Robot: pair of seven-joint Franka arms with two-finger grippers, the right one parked.
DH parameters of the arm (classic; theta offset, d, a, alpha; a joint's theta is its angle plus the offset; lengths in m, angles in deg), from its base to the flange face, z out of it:
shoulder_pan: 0 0.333 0 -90
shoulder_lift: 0 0 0 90
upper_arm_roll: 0 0.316 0.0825 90
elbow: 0 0 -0.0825 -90
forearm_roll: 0 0.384 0 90
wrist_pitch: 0 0 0.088 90
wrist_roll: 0 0.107 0 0
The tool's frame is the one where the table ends.
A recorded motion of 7 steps. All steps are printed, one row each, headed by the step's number.
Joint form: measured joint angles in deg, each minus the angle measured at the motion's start. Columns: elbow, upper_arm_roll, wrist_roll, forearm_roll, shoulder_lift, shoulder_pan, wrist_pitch.
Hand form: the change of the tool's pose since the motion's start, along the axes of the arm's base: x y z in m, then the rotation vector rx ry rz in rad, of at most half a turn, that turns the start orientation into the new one. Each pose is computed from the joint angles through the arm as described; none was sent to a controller.
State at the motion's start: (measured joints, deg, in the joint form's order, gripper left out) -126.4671 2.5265 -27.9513 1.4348 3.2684 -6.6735 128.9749
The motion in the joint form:
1: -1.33 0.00 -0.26 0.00 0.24 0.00 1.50
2: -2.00 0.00 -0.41 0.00 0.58 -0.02 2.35
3: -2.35 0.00 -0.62 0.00 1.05 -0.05 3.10
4: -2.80 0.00 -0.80 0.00 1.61 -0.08 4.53
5: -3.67 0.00 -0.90 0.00 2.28 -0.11 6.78
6: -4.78 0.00 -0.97 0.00 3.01 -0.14 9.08
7: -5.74 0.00 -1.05 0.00 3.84 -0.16 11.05
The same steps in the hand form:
1: -0.0039 0.0002 -0.0100 -0.0001 0.0011 0.0040
2: -0.0058 0.0001 -0.0169 0.0002 0.0039 0.0060
3: -0.0063 -0.0002 -0.0227 0.0004 0.0050 0.0089
4: -0.0062 -0.0005 -0.0290 -0.0001 -0.0024 0.0110
5: -0.0070 -0.0009 -0.0381 -0.0013 -0.0148 0.0114
6: -0.0094 -0.0011 -0.0492 -0.0021 -0.0228 0.0113
7: -0.0119 -0.0011 -0.0605 -0.0024 -0.0259 0.0117

